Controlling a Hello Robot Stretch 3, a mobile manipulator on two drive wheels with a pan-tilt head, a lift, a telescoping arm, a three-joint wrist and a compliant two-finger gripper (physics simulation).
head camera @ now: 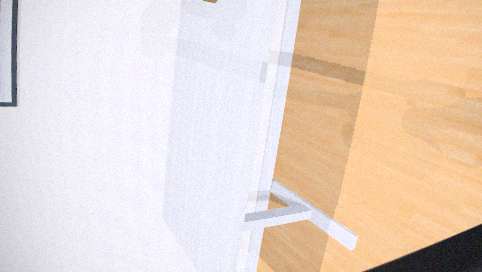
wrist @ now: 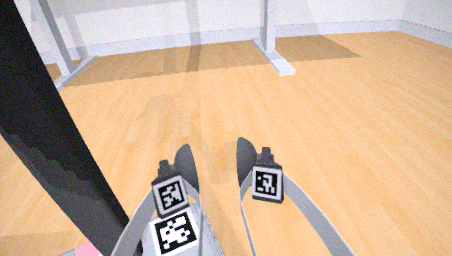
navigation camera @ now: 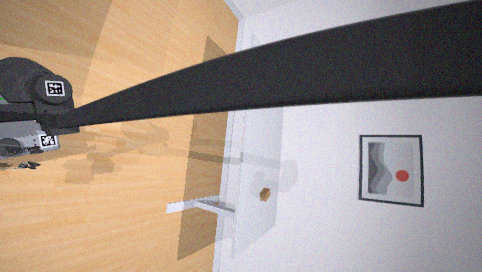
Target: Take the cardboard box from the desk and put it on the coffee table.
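Seen in the pictures: gripper, fingertip midpoint: (wrist: 215,158) (navigation camera: 41,157); robot's base at its link origin: (navigation camera: 8,144).
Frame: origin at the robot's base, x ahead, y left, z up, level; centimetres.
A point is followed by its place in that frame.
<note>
The cardboard box (navigation camera: 265,194) {z 76.5, x 57.2, y 110.7 cm} is a small brown block on the white desk (head camera: 215,150) {z 72.0, x -0.2, y 121.4 cm} (navigation camera: 252,210) {z 72.0, x 63.9, y 97.0 cm} in the navigation view. A sliver of the box (head camera: 210,1) {z 74.3, x 56.0, y 117.8 cm} shows at the top edge of the head view. In the wrist view the desk's legs stand on the floor ahead, and its top does not show. My gripper (wrist: 215,158) {z 30.9, x 5.5, y 8.6 cm} is open and empty, its two fingers apart above the wooden floor and away from the desk. Part of it also shows at the left edge of the navigation view. The coffee table does not show.
A framed picture (head camera: 9,55) {z 145.0, x 41.2, y 163.9 cm} (navigation camera: 391,170) {z 165.4, x 48.0, y 161.6 cm} hangs on the white wall above the desk. The desk's leg (head camera: 330,227) (navigation camera: 192,204) (wrist: 268,30) {z 15.3, x 78.4, y 106.8 cm} has a foot reaching out over the floor. My dark mast (navigation camera: 280,75) {z 121.6, x -6.4, y 11.7 cm} crosses the navigation view. A pink patch (wrist: 86,250) {z 16.1, x -11.7, y 15.4 cm} shows at the wrist view's bottom left.
</note>
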